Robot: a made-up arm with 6 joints.
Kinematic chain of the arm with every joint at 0, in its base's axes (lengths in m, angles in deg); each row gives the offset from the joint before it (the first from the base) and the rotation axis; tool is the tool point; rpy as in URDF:
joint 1: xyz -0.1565 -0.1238 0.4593 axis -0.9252 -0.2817 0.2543
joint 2: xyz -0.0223 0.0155 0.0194 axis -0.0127 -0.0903 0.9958
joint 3: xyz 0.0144 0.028 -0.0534 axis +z
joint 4: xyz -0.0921 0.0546 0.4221 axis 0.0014 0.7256 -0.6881
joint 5: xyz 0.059 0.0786 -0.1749 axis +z
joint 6: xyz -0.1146 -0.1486 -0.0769 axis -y
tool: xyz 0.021 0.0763 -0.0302 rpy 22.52 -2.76 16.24
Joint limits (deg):
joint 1: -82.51..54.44
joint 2: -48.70..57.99
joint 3: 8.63..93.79
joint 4: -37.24..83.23
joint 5: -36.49..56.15
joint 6: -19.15..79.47
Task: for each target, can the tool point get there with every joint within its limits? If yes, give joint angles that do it. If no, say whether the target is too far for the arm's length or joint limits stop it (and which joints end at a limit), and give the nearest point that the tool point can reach.
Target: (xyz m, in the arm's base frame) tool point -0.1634 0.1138 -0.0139
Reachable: no: joint limits stop it (at a limit: joint 1, joint 2, joint 3, joint 5, joint 6) | nearest point -0.2789 0.1564 0.3136 | short by 0.350 m
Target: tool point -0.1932 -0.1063 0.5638
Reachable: yes | joints 11.63 4.86 86.24 -4.03 38.63 -0.28
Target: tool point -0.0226 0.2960 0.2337
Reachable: no: joint limits stop it (at a limit: joint 1, joint 2, joint 3, joint 4, joint 5, joint 6) | nearest point -0.2719 0.3047 0.3168 | short by 0.263 m
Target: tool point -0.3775 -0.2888 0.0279
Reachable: no: joint limits stop it (at a limit: joint 1, joint 2, joint 5, joint 6) | nearest point -0.3038 -0.3820 0.2354 | short by 0.239 m
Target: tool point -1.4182 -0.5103 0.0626
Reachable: no: too far | nearest point -0.5154 -0.3910 0.4233 | short by 0.979 m
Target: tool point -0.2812 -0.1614 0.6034
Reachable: yes | joints -4.87 14.73 46.56 2.84 1.68 69.44
